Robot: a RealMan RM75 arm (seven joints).
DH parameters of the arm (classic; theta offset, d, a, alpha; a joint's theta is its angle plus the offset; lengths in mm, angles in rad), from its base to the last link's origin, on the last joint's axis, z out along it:
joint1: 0 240.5 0 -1.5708
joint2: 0 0 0 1.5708
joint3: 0 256 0 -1.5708
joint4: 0 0 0 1.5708
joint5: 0 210 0 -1.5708
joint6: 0 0 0 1.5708
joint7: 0 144 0 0
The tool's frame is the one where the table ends.
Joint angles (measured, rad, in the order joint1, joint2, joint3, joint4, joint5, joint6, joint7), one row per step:
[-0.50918, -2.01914, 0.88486, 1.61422, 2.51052, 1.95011, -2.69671]
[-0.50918, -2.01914, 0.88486, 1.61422, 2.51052, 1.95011, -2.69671]
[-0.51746, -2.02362, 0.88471, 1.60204, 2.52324, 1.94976, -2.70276]
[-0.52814, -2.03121, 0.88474, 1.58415, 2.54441, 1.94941, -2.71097]
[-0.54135, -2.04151, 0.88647, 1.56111, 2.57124, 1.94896, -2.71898]
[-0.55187, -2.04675, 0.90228, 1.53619, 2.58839, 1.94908, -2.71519]
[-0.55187, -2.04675, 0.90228, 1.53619, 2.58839, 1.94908, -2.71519]
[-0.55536, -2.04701, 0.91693, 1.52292, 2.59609, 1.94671, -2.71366]
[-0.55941, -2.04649, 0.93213, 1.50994, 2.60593, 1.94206, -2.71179]
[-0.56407, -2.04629, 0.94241, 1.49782, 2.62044, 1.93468, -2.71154]
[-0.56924, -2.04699, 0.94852, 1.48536, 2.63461, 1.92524, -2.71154]
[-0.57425, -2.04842, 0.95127, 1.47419, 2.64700, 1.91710, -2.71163]
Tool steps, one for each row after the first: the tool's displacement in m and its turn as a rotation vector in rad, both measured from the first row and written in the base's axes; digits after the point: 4 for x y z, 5 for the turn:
[0.0000, 0.0000, 0.0000, 0.00000, 0.00000, 0.00000]
[-0.0002, 0.0013, -0.0025, -0.00503, -0.00023, 0.01310]
[-0.0012, 0.0028, -0.0065, -0.01335, 0.00124, 0.03443]
[-0.0022, 0.0044, -0.0122, -0.02704, 0.00460, 0.05873]
[-0.0024, 0.0054, -0.0190, -0.05613, 0.01446, 0.06432]
[-0.0024, 0.0054, -0.0190, -0.05613, 0.01446, 0.06432]
[-0.0028, 0.0060, -0.0226, -0.07263, 0.02407, 0.06539]
[-0.0033, 0.0069, -0.0257, -0.08647, 0.03694, 0.06551]
[-0.0044, 0.0084, -0.0279, -0.09239, 0.05118, 0.06954]
[-0.0056, 0.0102, -0.0297, -0.09407, 0.06245, 0.07425]
[-0.0067, 0.0117, -0.0313, -0.09444, 0.07038, 0.07916]

